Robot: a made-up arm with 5 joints.
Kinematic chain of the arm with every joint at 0, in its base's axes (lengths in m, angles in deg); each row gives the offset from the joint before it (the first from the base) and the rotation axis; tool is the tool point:
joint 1: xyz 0 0 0.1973 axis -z
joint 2: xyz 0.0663 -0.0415 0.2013 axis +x
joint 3: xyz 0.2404 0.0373 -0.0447 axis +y
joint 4: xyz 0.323 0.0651 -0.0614 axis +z
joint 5: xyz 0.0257 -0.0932 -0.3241 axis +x
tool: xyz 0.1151 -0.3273 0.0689
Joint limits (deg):
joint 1: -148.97..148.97
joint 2: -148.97..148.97
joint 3: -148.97..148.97
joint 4: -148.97..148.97
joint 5: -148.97..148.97
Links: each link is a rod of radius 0.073 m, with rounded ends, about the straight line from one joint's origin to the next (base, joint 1, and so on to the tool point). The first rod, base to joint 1, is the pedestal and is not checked.
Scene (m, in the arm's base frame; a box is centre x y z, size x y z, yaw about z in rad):
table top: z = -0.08
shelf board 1: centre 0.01 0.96 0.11 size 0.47 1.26 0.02 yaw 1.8
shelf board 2: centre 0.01 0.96 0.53 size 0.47 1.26 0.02 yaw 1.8
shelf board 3: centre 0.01 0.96 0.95 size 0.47 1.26 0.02 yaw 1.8
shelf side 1: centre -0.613 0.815 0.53 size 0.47 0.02 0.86 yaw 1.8
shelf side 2: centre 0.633 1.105 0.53 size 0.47 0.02 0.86 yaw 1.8
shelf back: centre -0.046 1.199 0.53 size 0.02 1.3 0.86 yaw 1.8
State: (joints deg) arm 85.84 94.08 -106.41 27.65 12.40
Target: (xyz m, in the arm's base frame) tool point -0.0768 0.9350 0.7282
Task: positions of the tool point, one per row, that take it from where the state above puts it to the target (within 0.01 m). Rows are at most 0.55 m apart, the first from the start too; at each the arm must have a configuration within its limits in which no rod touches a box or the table.
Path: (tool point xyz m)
1: -0.3323 -0.8317 0.0612
2: 0.1170 -0.9109 0.0289
3: 0.5496 -0.7609 0.0510
4: 0.8482 -0.4286 0.1250
5: 0.9275 0.0471 0.2847
6: 0.7309 0.4284 0.4764
7: 0.3760 0.5894 0.6406
8: 0.0215 0.5139 0.7282
9: 0.0127 0.6772 0.7359
10: -0.0194 0.8208 0.7332
11: -0.0768 0.9350 0.7283

